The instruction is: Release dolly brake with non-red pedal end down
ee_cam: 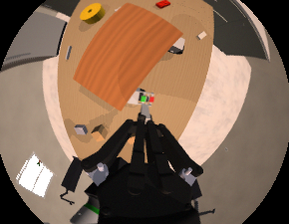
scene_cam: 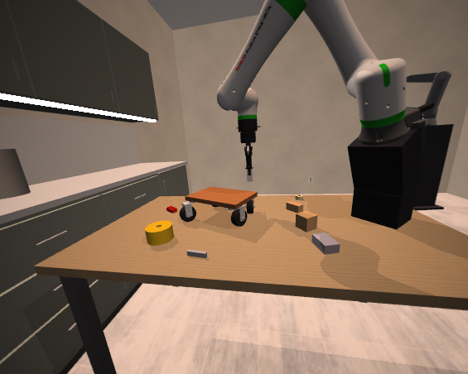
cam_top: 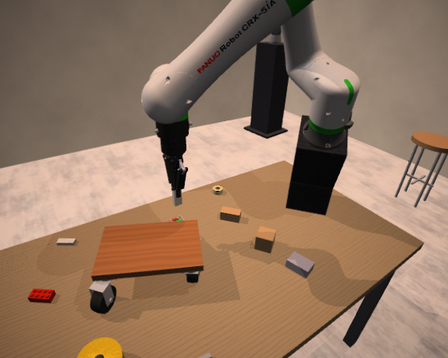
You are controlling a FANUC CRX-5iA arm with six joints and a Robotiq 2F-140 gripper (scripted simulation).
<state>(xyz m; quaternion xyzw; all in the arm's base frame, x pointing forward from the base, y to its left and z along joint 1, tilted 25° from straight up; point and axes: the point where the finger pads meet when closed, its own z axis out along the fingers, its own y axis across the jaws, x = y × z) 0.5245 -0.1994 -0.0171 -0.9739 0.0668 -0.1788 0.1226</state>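
Right now my hand is 120 mm above the brake pedal and 10 mm to the left of it. Also, from my hand: grey block (360 mm to the left, 240 mm behind, 180 mm below); red brick (460 mm ahead, 180 mm below, 50 mm to the right); yellow disc (390 mm ahead, 260 mm to the left, 170 mm below).
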